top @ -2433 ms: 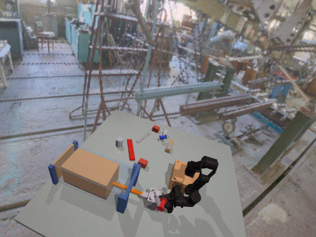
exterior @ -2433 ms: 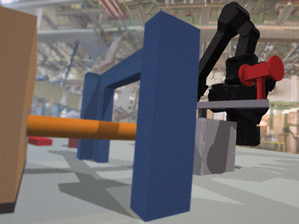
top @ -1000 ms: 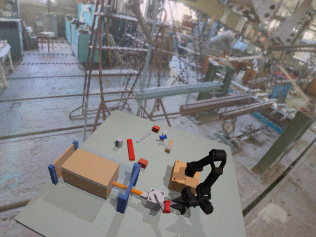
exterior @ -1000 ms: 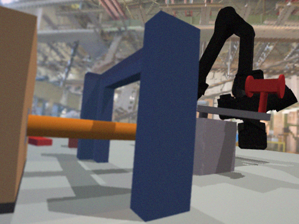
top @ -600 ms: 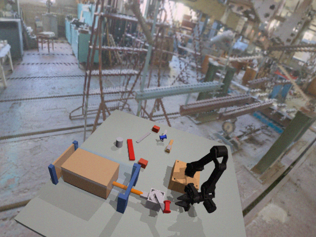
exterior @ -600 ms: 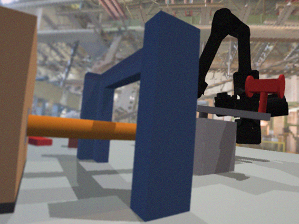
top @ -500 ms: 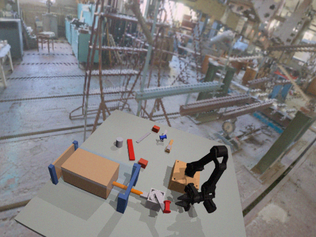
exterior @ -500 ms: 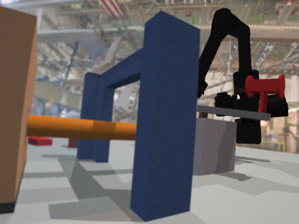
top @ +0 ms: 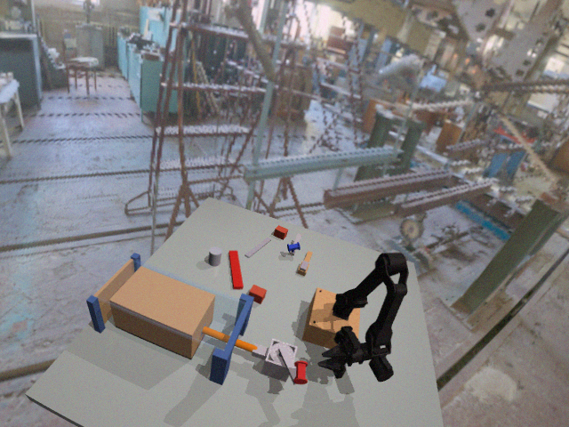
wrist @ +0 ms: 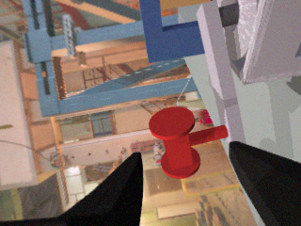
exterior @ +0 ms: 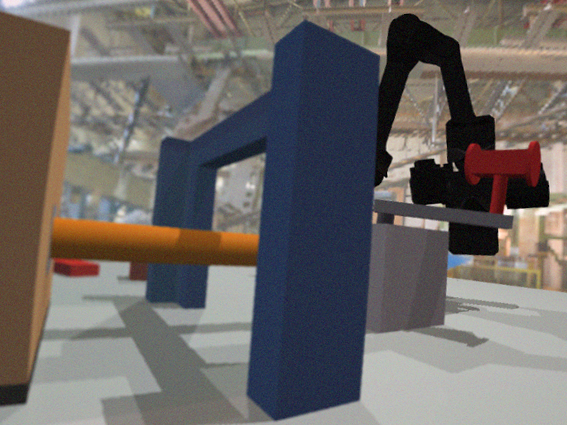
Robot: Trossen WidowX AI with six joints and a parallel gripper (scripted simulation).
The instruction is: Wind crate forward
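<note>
The winch handle with red knob lies 70 mm ahead of my gripper tip, 30 mm to the left of it and 40 mm below it. From my gripper tip the other things lie so: grey winch: 100 mm ahead, 30 mm to the right, 130 mm below; blue steel frame: 280 mm ahead, 10 mm to the right, 50 mm below; red bar: 440 mm ahead, 390 mm to the right, 150 mm below.
</note>
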